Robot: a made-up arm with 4 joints.
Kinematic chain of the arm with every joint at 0, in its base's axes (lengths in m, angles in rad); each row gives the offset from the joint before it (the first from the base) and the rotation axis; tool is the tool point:
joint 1: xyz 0 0 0.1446 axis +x
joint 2: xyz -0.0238 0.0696 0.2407 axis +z
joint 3: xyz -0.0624 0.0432 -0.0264 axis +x
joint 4: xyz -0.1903 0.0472 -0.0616 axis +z
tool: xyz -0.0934 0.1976 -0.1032
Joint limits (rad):
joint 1: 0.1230..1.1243
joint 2: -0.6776..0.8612
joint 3: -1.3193..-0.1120
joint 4: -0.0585..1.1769
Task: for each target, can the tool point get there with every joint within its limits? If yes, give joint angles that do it. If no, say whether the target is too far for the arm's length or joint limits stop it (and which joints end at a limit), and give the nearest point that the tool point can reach.
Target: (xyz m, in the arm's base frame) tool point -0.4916 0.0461 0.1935
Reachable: yes | joints 0.5648 0.1986 -0.3985 0.7999
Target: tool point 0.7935 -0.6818 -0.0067
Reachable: no: too far | nearest point -0.2493 -0.3741 0.0616 | short by 1.089 m
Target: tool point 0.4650 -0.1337 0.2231
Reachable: no: joint limits stop it (at a limit: joint 1, joint 2, joint 3, joint 4) | nearest point -0.2005 -0.2093 0.0494 | short by 0.692 m
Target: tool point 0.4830 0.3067 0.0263
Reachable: no: joint limits stop it (at a limit: joint 1, joint 2, joint 3, joint 4) | nearest point -0.1131 0.4855 0.2274 | short by 0.654 m
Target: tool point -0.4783 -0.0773 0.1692
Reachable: yes | joints 0.4766 0.1746 -0.9392 1.0066
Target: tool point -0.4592 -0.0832 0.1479
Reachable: yes | joints 0.3077 0.2299 -1.0834 0.7745
